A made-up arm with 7 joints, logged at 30 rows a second.
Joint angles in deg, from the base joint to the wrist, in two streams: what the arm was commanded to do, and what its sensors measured. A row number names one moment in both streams.
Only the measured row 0 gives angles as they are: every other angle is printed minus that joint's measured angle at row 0.
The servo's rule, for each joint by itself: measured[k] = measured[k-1] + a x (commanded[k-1-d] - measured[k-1]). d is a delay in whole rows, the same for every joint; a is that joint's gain. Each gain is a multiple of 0.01, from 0.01 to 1. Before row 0 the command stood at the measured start. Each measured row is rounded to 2 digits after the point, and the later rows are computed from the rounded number. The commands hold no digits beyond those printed.
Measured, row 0:
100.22 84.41 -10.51 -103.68 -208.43 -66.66 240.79
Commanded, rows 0 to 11:
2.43 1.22 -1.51 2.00 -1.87 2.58 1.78
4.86 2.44 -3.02 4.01 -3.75 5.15 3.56
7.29 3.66 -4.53 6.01 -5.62 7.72 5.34
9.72 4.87 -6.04 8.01 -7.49 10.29 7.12
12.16 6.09 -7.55 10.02 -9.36 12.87 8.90
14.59 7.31 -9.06 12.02 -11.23 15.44 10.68
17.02 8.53 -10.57 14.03 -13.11 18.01 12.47
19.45 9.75 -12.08 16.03 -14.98 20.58 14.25
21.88 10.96 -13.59 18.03 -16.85 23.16 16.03
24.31 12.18 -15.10 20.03 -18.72 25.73 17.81
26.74 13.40 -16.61 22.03 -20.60 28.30 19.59
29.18 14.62 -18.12 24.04 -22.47 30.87 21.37
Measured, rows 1 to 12:
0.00 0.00 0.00 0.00 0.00 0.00 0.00
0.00 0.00 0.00 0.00 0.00 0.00 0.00
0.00 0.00 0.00 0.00 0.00 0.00 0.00
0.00 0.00 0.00 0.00 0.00 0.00 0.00
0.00 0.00 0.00 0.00 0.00 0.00 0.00
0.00 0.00 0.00 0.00 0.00 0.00 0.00
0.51 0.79 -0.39 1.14 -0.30 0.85 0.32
1.42 1.86 -1.07 2.78 -0.85 2.27 0.90
2.65 3.03 -1.97 4.62 -1.61 4.07 1.70
4.13 4.23 -3.03 6.55 -2.55 6.12 2.68
5.82 5.44 -4.21 8.53 -3.64 8.35 3.80
7.66 6.66 -5.47 10.52 -4.85 10.69 5.04
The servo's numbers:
d 6
a 0.21 0.65 0.26 0.57 0.16 0.33 0.18

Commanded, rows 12 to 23:
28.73 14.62 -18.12 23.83 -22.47 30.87 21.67
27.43 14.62 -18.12 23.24 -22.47 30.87 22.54
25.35 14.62 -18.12 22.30 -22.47 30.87 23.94
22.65 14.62 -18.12 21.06 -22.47 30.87 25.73
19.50 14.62 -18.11 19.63 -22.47 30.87 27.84
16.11 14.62 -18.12 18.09 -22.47 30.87 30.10
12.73 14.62 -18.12 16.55 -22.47 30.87 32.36
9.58 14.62 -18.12 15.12 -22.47 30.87 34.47
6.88 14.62 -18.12 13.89 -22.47 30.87 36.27
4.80 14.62 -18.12 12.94 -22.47 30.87 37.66
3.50 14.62 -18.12 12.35 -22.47 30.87 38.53
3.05 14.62 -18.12 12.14 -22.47 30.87 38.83
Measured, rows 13 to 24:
9.63 7.88 -6.80 12.52 -6.17 13.11 6.38
11.69 9.10 -8.17 14.52 -7.58 15.58 7.80
13.83 10.31 -9.58 16.52 -9.06 18.08 9.28
16.03 11.53 -11.02 18.52 -10.61 20.60 10.82
18.28 12.75 -12.47 20.52 -12.21 23.14 12.40
20.57 13.97 -13.94 22.53 -13.85 25.69 14.01
22.28 14.39 -15.03 23.27 -15.23 27.40 15.39
23.36 14.54 -15.83 23.25 -16.39 28.55 16.68
23.78 14.59 -16.43 22.71 -17.36 29.32 17.99
23.54 14.61 -16.87 21.77 -18.18 29.83 19.38
22.69 14.62 -17.19 20.55 -18.87 30.17 20.90
21.31 14.62 -17.43 19.15 -19.45 30.40 22.56

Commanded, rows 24 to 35:
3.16 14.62 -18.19 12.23 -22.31 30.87 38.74
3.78 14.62 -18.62 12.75 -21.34 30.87 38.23
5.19 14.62 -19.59 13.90 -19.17 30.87 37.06
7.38 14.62 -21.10 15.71 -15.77 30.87 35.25
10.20 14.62 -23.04 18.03 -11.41 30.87 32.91
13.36 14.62 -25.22 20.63 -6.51 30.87 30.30
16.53 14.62 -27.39 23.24 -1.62 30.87 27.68
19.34 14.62 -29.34 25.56 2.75 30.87 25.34
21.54 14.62 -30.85 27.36 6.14 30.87 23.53
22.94 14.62 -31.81 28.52 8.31 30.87 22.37
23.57 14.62 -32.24 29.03 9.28 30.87 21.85
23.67 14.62 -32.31 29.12 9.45 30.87 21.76
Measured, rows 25 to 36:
19.51 14.62 -17.61 17.67 -19.93 30.56 24.32
17.42 14.62 -17.74 16.22 -20.34 30.66 26.15
15.21 14.62 -17.84 14.89 -20.68 30.73 27.97
13.02 14.62 -17.91 13.78 -20.97 30.78 29.71
11.02 14.62 -17.96 12.96 -21.21 30.81 31.30
9.35 14.62 -18.00 12.49 -21.41 30.83 32.66
8.05 14.62 -18.05 12.34 -21.55 30.84 33.75
7.15 14.62 -18.20 12.57 -21.52 30.85 34.56
6.74 14.62 -18.56 13.33 -21.14 30.86 35.01
6.87 14.62 -19.22 14.69 -20.28 30.86 35.05
7.57 14.62 -20.21 16.59 -18.86 30.86 34.66
8.79 14.62 -21.51 18.89 -16.88 30.86 33.88

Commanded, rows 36 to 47:
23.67 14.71 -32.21 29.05 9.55 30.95 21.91
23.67 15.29 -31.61 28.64 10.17 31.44 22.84
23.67 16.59 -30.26 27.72 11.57 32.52 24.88
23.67 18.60 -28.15 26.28 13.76 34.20 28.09
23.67 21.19 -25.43 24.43 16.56 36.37 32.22
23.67 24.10 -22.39 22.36 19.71 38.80 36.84
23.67 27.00 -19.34 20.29 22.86 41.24 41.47
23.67 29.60 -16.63 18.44 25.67 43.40 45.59
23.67 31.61 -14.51 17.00 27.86 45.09 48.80
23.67 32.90 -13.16 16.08 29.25 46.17 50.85
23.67 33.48 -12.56 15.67 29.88 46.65 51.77
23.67 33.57 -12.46 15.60 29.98 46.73 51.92
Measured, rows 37 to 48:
10.42 14.62 -23.04 21.37 -14.44 30.86 32.76
12.29 14.62 -24.68 23.76 -11.69 30.86 31.42
14.23 14.62 -26.28 25.81 -8.84 30.86 30.00
16.06 14.62 -27.72 27.35 -6.10 30.86 28.63
17.64 14.62 -28.90 28.31 -3.64 30.86 27.41
18.91 14.62 -29.79 28.77 -1.55 30.86 26.39
19.91 14.68 -30.42 28.93 0.23 30.89 25.58
20.70 15.08 -30.73 28.76 1.82 31.07 25.09
21.32 16.06 -30.61 28.17 3.38 31.55 25.05
21.81 17.71 -29.97 27.09 5.04 32.42 25.60
22.20 19.97 -28.79 25.57 6.88 33.72 26.79
22.51 22.65 -27.13 23.74 8.93 35.40 28.60

